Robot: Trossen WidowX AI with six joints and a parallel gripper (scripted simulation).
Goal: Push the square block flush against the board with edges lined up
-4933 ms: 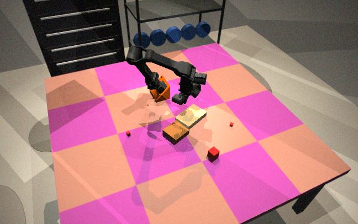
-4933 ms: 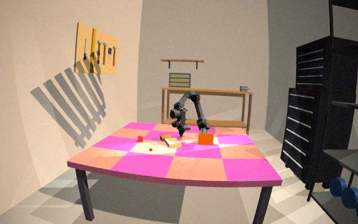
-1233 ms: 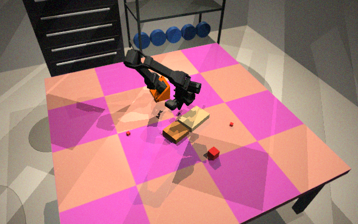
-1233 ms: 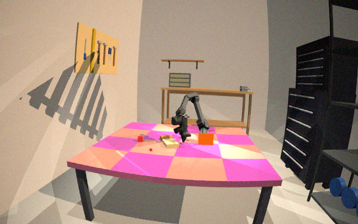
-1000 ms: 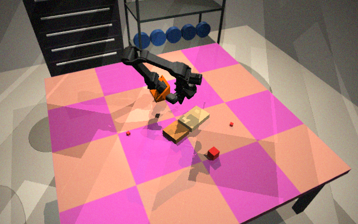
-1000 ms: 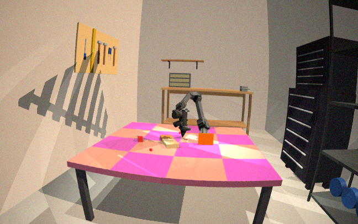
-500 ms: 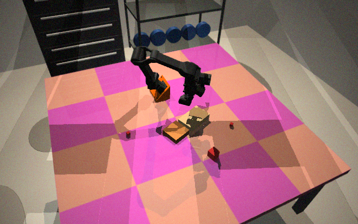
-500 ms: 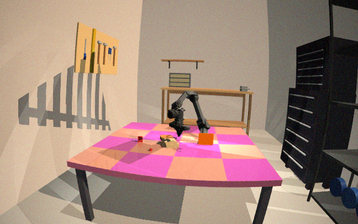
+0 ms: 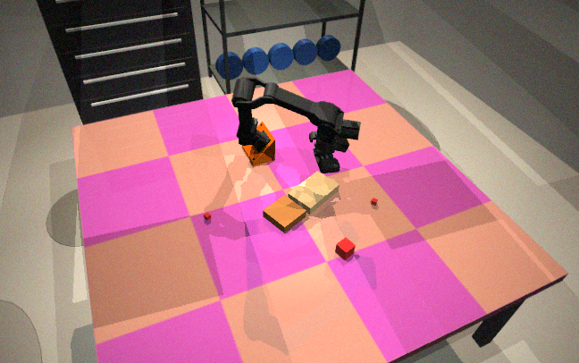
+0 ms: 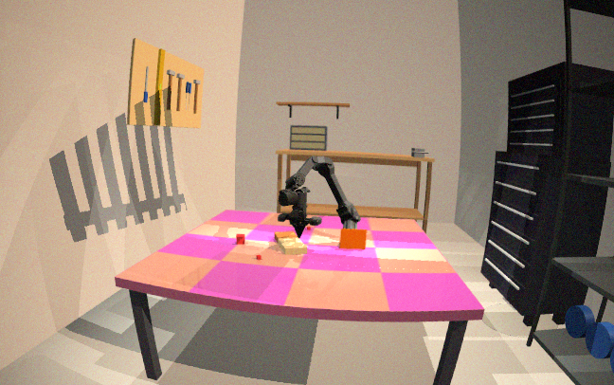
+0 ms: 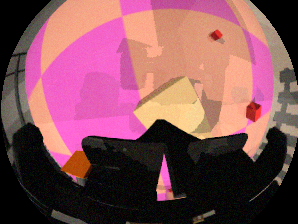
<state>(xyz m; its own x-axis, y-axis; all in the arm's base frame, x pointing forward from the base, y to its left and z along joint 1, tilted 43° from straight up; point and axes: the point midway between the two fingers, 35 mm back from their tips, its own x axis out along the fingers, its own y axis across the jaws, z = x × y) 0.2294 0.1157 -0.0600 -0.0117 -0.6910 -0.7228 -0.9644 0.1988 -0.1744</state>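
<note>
My gripper tip is now 5 cm to the left of the board, 5 cm above it and 4 cm short of it. The rest, counted from my gripper tip: square block: 18 cm to the right, 9 cm ahead, 5 cm below; red cube: 29 cm ahead, 7 cm to the right, 5 cm below.
</note>
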